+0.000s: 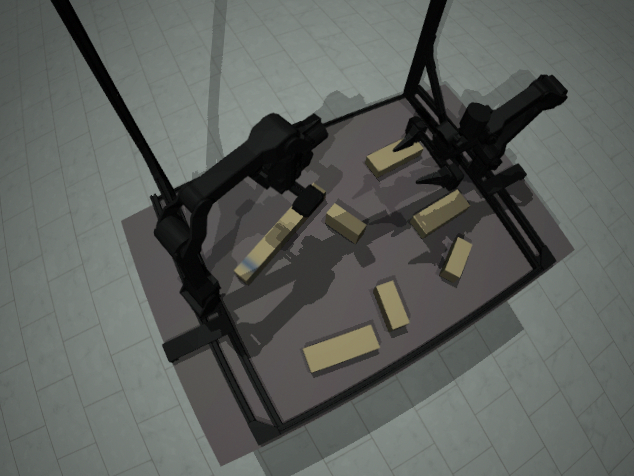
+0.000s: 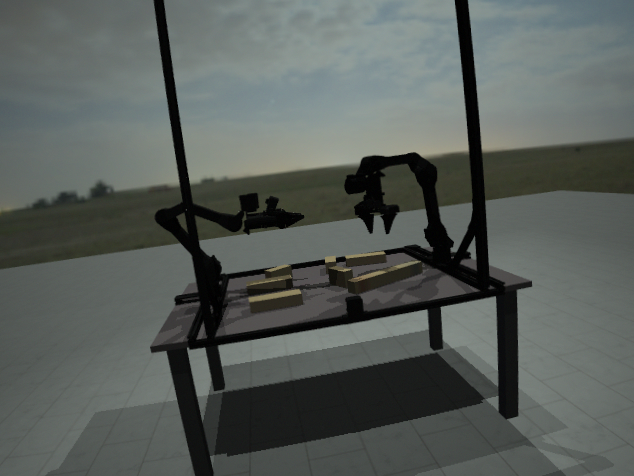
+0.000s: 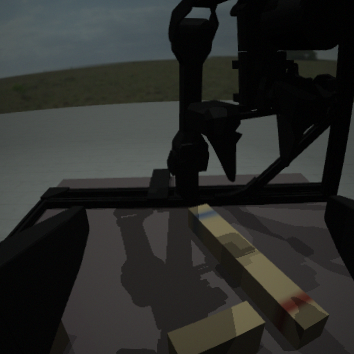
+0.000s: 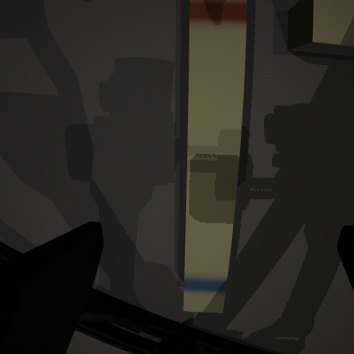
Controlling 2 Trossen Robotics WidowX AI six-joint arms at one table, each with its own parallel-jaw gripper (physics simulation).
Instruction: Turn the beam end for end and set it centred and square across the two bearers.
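Where they show: left gripper, between the fingertips: [image 1: 404, 166] [image 2: 302, 215] [image 3: 208, 213]; right gripper, between the fingertips: [image 1: 282, 199] [image 2: 379, 233] [image 3: 259, 172] [image 4: 224, 237]; left arm's base, origin of its link: [image 1: 478, 168]; right arm's base, origin of its link: [image 1: 206, 303] [image 2: 442, 261] [image 3: 186, 192] [image 4: 178, 352].
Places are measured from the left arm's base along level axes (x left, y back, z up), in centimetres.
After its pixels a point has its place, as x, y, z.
Observation:
The beam [image 1: 262, 252] {-5.0, -72.3, 2.5} [image 2: 384, 277] {-11.8, -63.2, 0.9} [image 3: 265, 275] {-10.8, -58.8, 2.5} [image 4: 215, 90] {-11.2, -59.1, 2.5} is a long pale bar lying flat on the table. A blue band marks one end, nearest the right arm's base; a red band marks the other. Several plain pale blocks lie around; I cannot tell which two are the bearers. Two similar, roughly parallel ones are a block [image 1: 391, 159] {-14.2, -25.8, 1.9} [image 2: 276, 301] {-19.1, -23.3, 0.7} and another block [image 1: 441, 211] {7.1, -22.3, 1.9} [image 2: 268, 283] {3.9, -21.5, 1.3}. My right gripper [image 2: 379, 233] {-9.5, -63.4, 16.7} [image 3: 259, 172] {-9.5, -63.4, 16.7} [image 4: 224, 237] {-9.5, -63.4, 16.7} is open and empty, pointing down high above the beam. My left gripper [image 1: 406, 164] {0.0, -37.6, 26.0} [image 3: 208, 213] {0.0, -37.6, 26.0} is open, raised and roughly level.
A short block [image 1: 345, 222] {-1.8, -49.5, 4.4} [image 2: 340, 275] {-5.7, -48.2, 2.6} [image 3: 220, 325] {-3.0, -49.1, 4.4} lies beside the beam's red end. A small block [image 1: 456, 260] {21.5, -27.7, 3.1}, a narrow block [image 1: 391, 304] {22.7, -50.0, 3.1} and a large block [image 1: 341, 348] {26.1, -66.2, 1.9} [image 2: 365, 258] {23.1, -65.5, 0.9} lie apart. A black frame rail [image 1: 409, 354] {36.1, -51.7, 0.0} edges the table, with upright posts at its corners.

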